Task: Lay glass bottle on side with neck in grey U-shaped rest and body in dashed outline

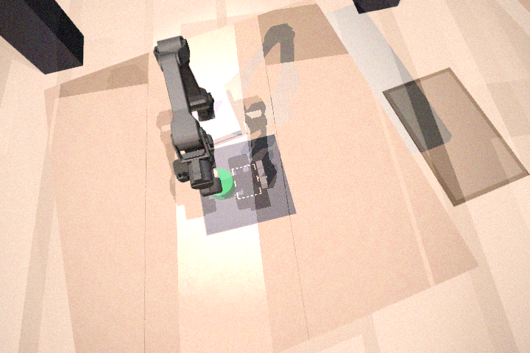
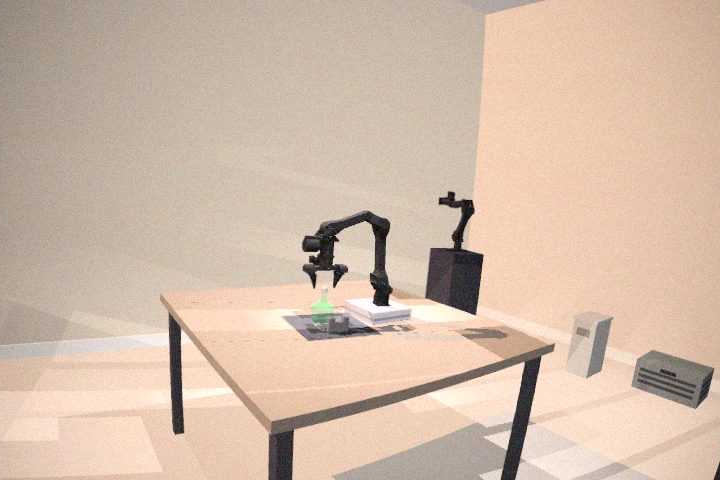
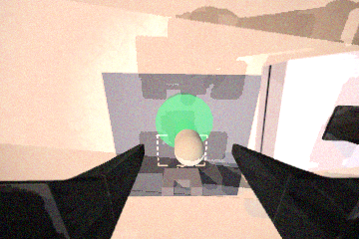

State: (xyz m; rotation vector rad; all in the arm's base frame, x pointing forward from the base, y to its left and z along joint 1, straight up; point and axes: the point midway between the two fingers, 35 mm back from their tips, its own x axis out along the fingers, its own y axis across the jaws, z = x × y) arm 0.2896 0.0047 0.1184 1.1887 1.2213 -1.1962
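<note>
The glass bottle lies 50 mm below my gripper tip. Round my gripper tip: grey mat: 80 mm to the left, 140 mm below.
</note>
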